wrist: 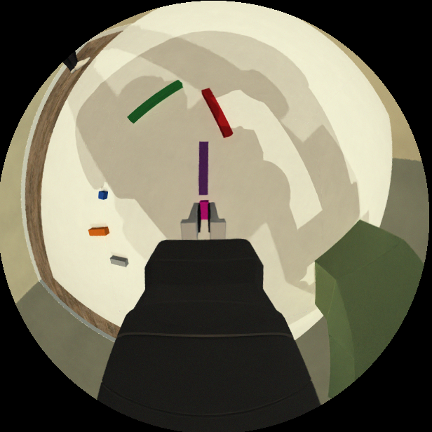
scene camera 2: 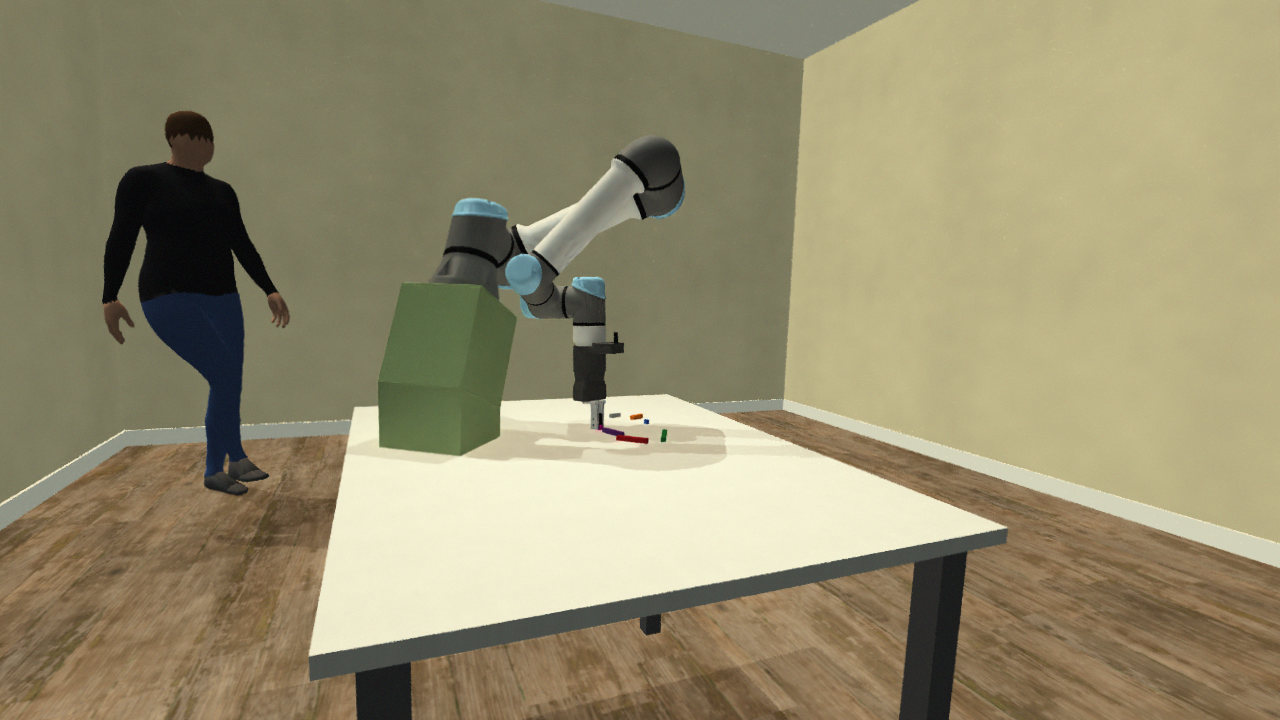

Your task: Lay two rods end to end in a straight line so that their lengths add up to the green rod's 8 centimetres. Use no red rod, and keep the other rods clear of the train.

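Where they show: gripper, fingertip midpoint: (scene camera 2: pixel 597 428); arm's base at its link origin: (scene camera 2: pixel 462 300).
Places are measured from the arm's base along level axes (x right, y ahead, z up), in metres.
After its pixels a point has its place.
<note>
My gripper (scene camera 2: pixel 597 427) {x 0.034, y 0.299, z -0.286 m} (wrist: pixel 204 211) points straight down, low at the table, and is shut on a magenta rod (wrist: pixel 204 209). The purple rod (scene camera 2: pixel 612 431) {x 0.082, y 0.320, z -0.283 m} (wrist: pixel 203 168) lies flat on the table in front of the fingers. In the wrist view it is in line with the magenta rod, with a small gap showing between their ends. The fingers hide part of the magenta rod, and whether it touches the table I cannot tell. The green rod (scene camera 2: pixel 664 435) {x 0.149, y 0.419, z -0.281 m} (wrist: pixel 155 101) lies slantwise beyond the purple rod, apart from it.
A red rod (scene camera 2: pixel 631 439) {x 0.151, y 0.342, z -0.285 m} (wrist: pixel 217 113) lies slanted near the purple rod's far end, apart from it. A blue cube (scene camera 2: pixel 646 421) {x -0.006, y 0.434, z -0.284 m} (wrist: pixel 103 195), an orange rod (scene camera 2: pixel 635 416) {x -0.062, y 0.425, z -0.283 m} (wrist: pixel 99 231) and a grey rod (scene camera 2: pixel 614 415) {x -0.092, y 0.379, z -0.285 m} (wrist: pixel 119 261) lie to one side. The green pedestal (scene camera 2: pixel 438 376) {x 0.152, y -0.053, z -0.142 m} (wrist: pixel 365 270) stands on the table.
</note>
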